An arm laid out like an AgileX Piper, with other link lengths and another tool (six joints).
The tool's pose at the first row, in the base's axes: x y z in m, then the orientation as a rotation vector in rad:
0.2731 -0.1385 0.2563 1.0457 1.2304 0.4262
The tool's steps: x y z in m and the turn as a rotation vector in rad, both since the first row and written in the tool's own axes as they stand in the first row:
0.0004 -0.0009 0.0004 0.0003 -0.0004 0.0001
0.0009 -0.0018 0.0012 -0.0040 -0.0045 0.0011
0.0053 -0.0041 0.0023 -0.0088 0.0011 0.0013
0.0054 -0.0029 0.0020 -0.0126 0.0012 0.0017
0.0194 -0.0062 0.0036 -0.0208 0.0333 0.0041
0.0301 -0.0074 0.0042 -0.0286 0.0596 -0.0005
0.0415 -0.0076 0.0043 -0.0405 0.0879 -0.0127
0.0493 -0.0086 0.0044 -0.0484 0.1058 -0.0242
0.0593 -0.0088 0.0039 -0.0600 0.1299 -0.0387
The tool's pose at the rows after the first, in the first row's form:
0.2734 -0.1388 0.2553 1.0461 1.2301 0.4259
0.2740 -0.1392 0.2543 1.0435 1.2246 0.4268
0.2759 -0.1375 0.2499 1.0389 1.2279 0.4329
0.2760 -0.1367 0.2508 1.0360 1.2265 0.4354
0.2812 -0.1283 0.2402 1.0271 1.2511 0.4603
0.2850 -0.1210 0.2333 1.0145 1.2739 0.4762
0.2889 -0.1125 0.2267 0.9929 1.3007 0.4897
0.2913 -0.1071 0.2216 0.9762 1.3191 0.4954
0.2941 -0.0994 0.2158 0.9535 1.3430 0.5045

